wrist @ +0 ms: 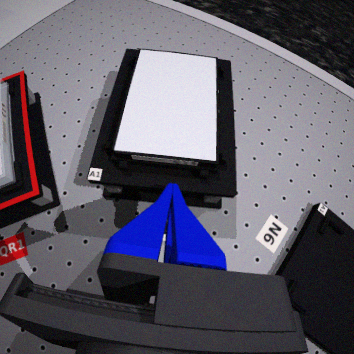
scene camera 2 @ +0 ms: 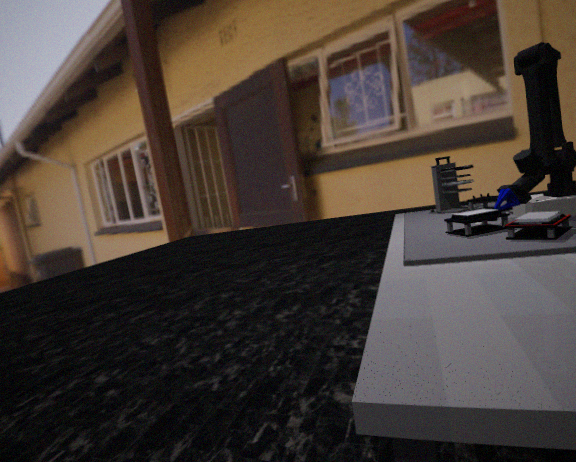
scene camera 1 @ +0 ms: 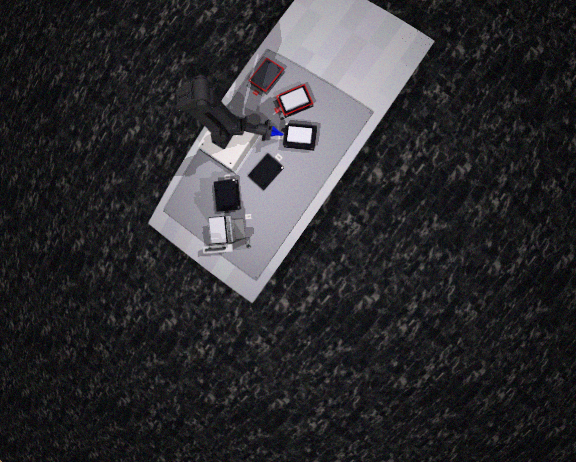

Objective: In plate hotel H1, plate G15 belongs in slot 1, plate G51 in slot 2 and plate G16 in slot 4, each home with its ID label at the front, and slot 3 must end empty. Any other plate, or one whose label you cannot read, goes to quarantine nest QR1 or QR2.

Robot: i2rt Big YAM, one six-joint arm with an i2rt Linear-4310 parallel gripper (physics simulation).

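Places are measured from the arm's base along level axes (x back, y right, z up), in metres.
Where they show: gripper, between the fingertips: (wrist: 171,189) (scene camera 2: 495,209) (scene camera 1: 283,134); arm's base, origin of its link: (scene camera 2: 562,194) (scene camera 1: 223,136).
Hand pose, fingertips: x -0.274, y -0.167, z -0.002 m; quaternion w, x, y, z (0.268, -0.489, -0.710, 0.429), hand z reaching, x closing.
Things, the pixels of their centre, and the offset from my fingertips. "*": a spot on its surface instead.
- red-edged nest QR1, a spot on its surface: (wrist: 31,145) * dx +0.027, dy -0.137, dz -0.020 m
- Plate hotel H1, middle of its body: (scene camera 1: 224,237) (scene camera 2: 451,183) dx -0.039, dy +0.600, dz +0.083 m
- red-edged nest, middle of its body: (scene camera 1: 266,75) dx +0.271, dy -0.245, dz -0.036 m
- label N6, a spot on its surface: (wrist: 272,234) * dx -0.029, dy +0.107, dz -0.058 m
My gripper (scene camera 1: 283,134) (scene camera 2: 496,207) (wrist: 171,189) is shut and empty, its blue fingertips at the near edge of a black nest marked A1 at its corner. A white-topped plate (scene camera 1: 300,134) (scene camera 2: 477,213) (wrist: 172,105) lies on that nest; its front label strip is too dark to read. Another white-topped plate (scene camera 1: 294,99) (scene camera 2: 539,217) (wrist: 4,135) sits in the red-edged nest QR1 (wrist: 31,145); its label is unreadable. Plate hotel H1 (scene camera 1: 240,231) (scene camera 2: 443,187) stands at the far end. A white-topped plate (scene camera 1: 217,229) shows there; its slot and ID cannot be told.
Beyond QR1 is another red-edged nest (scene camera 1: 267,75), with a dark surface and no white plate. A black nest (scene camera 1: 266,171) (wrist: 325,280) by label N6 (wrist: 272,234) lies right of my gripper in the wrist view. Another black nest (scene camera 1: 227,194) lies nearer the hotel.
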